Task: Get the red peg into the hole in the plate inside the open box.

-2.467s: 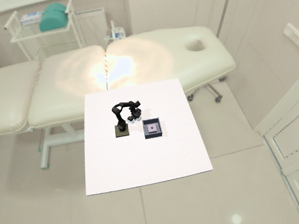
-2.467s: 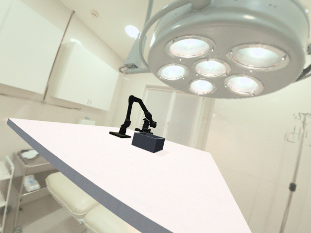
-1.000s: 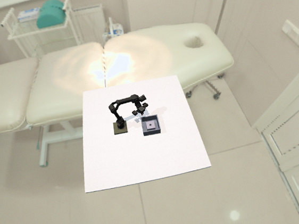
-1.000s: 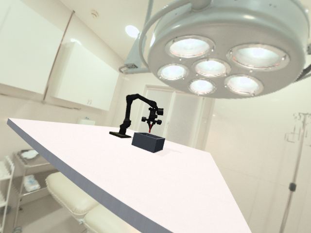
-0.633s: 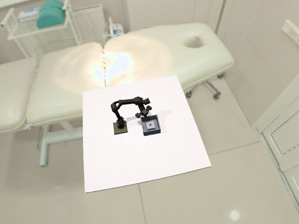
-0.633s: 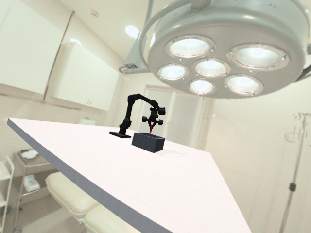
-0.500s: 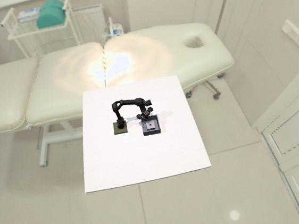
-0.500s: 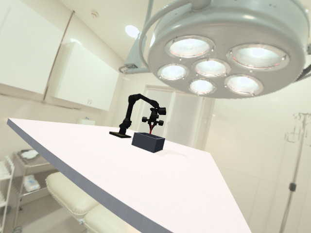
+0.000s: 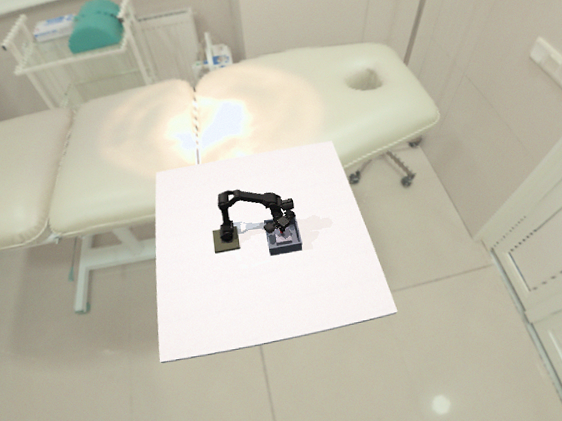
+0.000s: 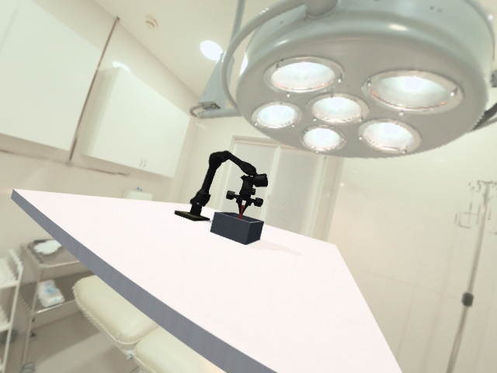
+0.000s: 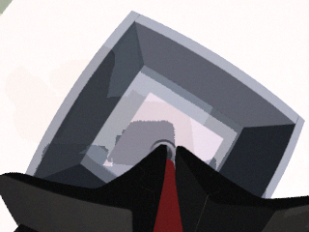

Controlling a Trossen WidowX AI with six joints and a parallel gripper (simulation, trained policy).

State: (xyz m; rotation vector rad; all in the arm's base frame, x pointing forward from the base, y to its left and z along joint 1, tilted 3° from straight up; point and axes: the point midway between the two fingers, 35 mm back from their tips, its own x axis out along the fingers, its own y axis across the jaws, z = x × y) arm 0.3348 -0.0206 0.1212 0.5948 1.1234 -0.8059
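Now: gripper tip 20 mm past the red peg, 20 mm to the right of it and 10 mm below it. From my gripper tip the other things lie so: pale plate 10 mm to the left, 60 mm below; dark grey box 10 mm to the left, 80 mm below.
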